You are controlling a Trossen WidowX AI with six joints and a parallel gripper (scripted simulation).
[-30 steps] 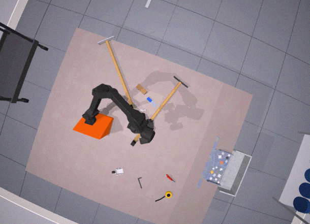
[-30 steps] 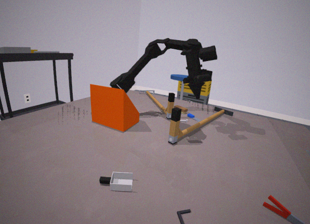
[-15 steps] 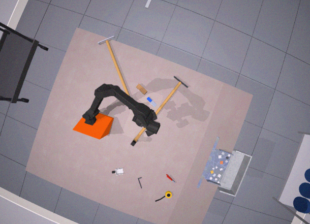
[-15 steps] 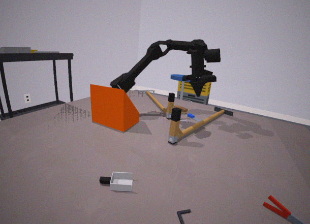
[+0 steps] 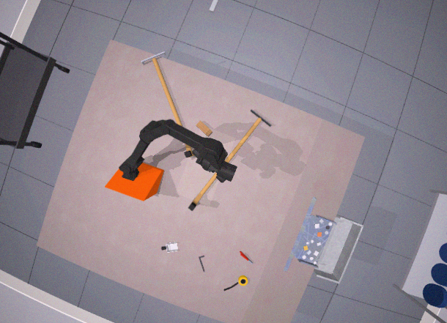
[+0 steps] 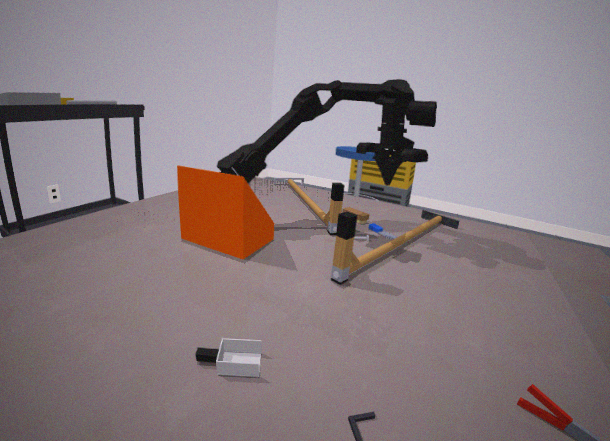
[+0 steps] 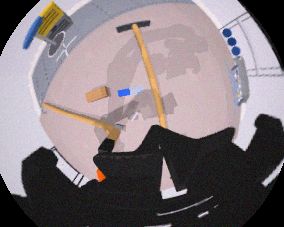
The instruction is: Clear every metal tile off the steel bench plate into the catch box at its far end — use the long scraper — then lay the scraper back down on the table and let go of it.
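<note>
Now: the long scraper 10 cm below my gripper tip, 6 cm ahead of it and 2 cm to the left of it. From my gripper tip the other things lie so: wooden block 15 cm to the left, 15 cm below, 11 cm behind; then blue tool 16 cm below, 8 cm to the left, 1 cm behind; then wooden scraper 31 cm behind, 22 cm to the left, 10 cm below.
</note>
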